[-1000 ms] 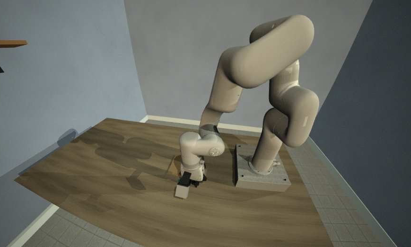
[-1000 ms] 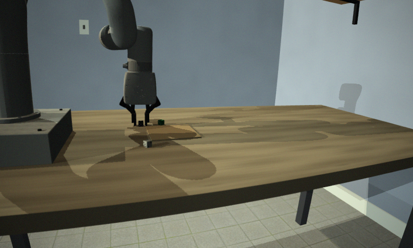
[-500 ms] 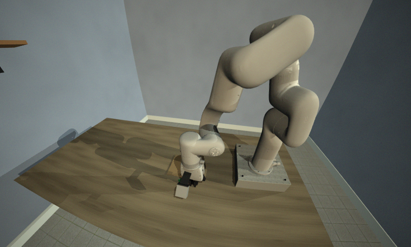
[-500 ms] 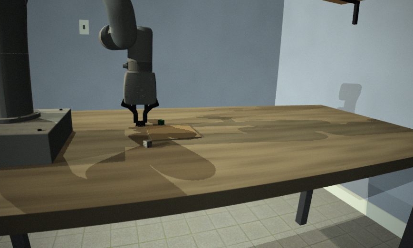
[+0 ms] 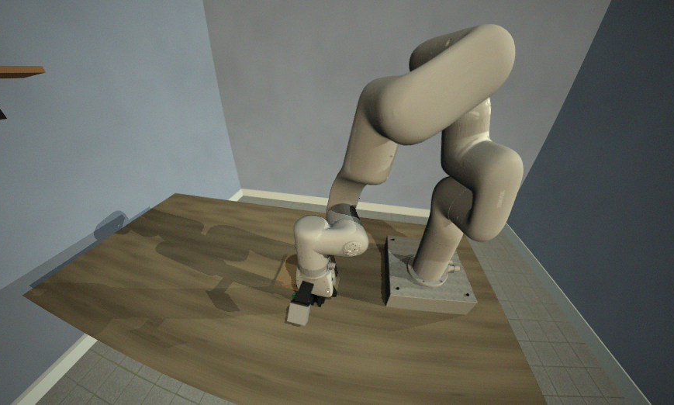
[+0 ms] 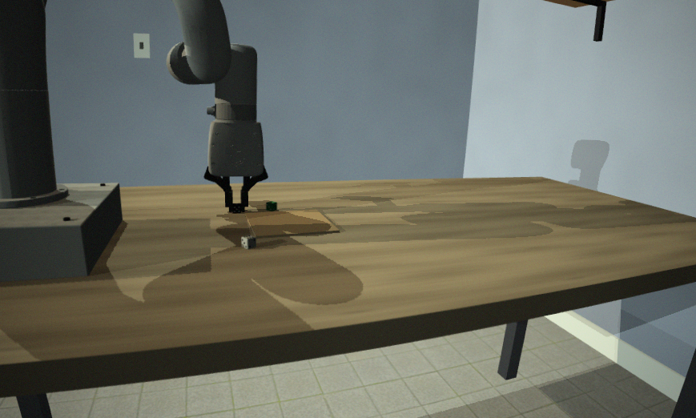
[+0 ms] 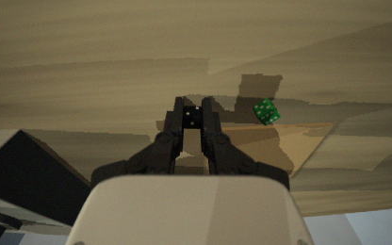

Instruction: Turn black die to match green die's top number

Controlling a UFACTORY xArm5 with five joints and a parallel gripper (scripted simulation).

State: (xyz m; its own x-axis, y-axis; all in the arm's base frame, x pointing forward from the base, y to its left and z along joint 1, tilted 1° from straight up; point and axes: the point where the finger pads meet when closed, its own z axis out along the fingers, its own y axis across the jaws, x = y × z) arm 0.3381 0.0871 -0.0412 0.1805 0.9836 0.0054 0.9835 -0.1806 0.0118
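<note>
Right now the tan mat is 70 mm ahead of my hand, 100 mm to the right of it and 20 mm below it. The rest, counted from my hand: green die (70 mm ahead, 10 mm to the right, 10 mm below); then black die (10 mm below); then white die (20 mm behind, 200 mm to the right, 10 mm below).
</note>
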